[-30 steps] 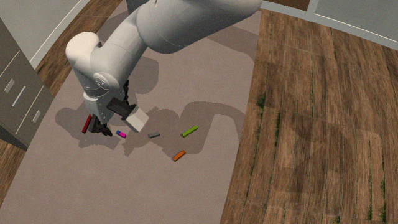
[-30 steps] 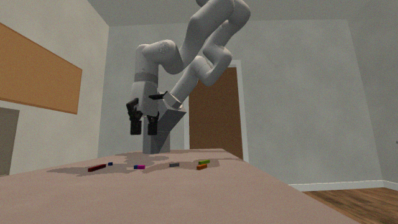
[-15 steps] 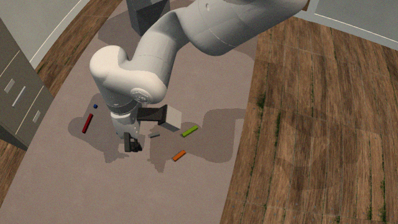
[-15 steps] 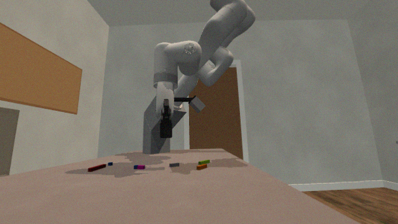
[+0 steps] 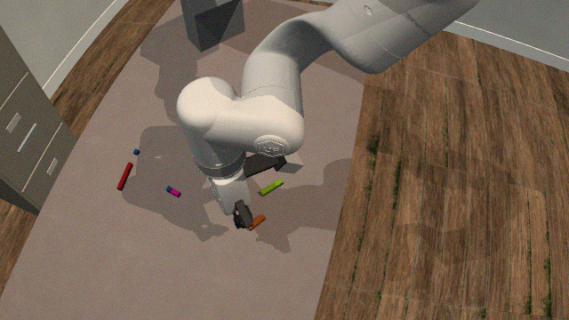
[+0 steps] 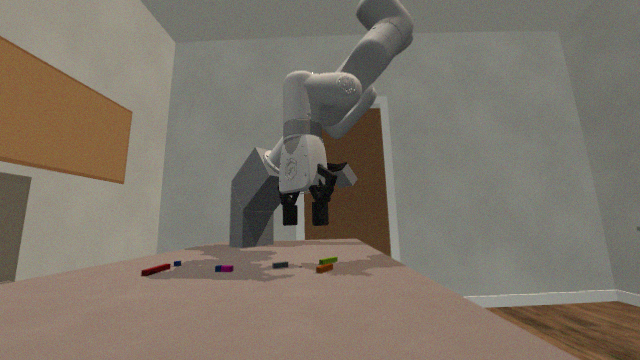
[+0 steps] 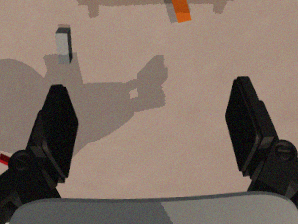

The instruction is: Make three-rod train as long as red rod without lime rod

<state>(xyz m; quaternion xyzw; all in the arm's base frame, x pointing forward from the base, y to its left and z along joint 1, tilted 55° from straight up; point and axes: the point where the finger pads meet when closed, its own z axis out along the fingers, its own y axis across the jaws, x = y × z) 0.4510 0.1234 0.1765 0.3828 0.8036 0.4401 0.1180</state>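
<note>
Right now the orange rod is 1 cm behind my hand, 3 cm to the left of it and 9 cm below it. Also, from my hand: lime rod (9 cm behind, 3 cm to the left, 9 cm below); then grey rod (4 cm behind, 6 cm to the right, 9 cm below); then magenta rod (1 cm ahead, 15 cm to the right, 9 cm below).
</note>
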